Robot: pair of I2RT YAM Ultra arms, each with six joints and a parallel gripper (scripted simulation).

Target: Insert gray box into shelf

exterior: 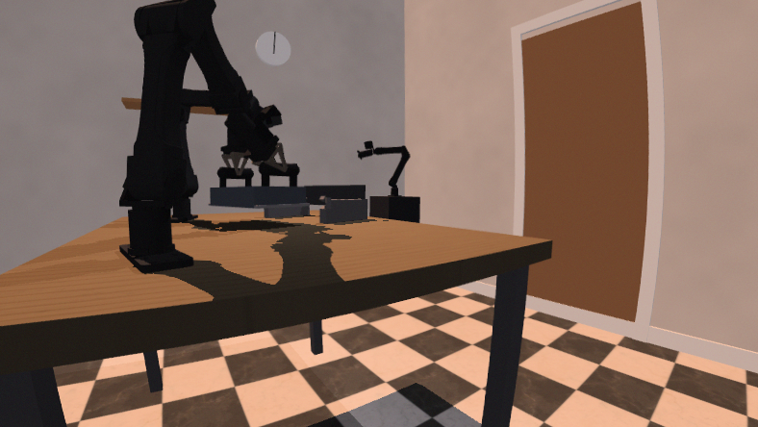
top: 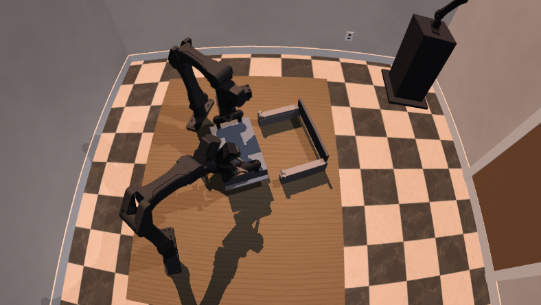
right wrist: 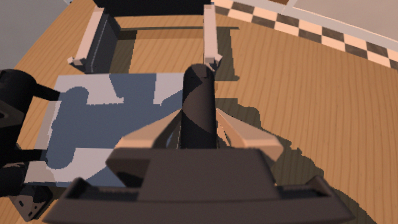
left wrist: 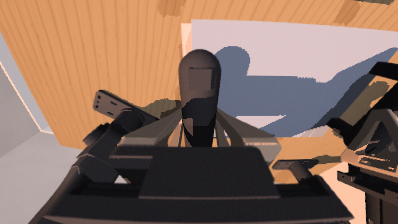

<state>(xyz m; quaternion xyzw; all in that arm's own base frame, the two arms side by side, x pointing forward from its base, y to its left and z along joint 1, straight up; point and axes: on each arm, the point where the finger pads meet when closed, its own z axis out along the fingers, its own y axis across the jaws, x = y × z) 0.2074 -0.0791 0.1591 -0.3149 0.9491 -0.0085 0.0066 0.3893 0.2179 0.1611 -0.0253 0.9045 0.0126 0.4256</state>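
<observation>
Right now the gray box is 5 cm behind my right hand, 11 cm to the left of it and 5 cm below it. Round my right hand: shelf back wall 26 cm ahead, 25 cm to the left, 8 cm below.
Right now my left hand is 110 mm to the left of the gray box, 50 mm short of it and 50 mm above it. From my left hand the other things lie so: shelf back wall 360 mm ahead, 80 mm below, 20 mm to the left.
</observation>
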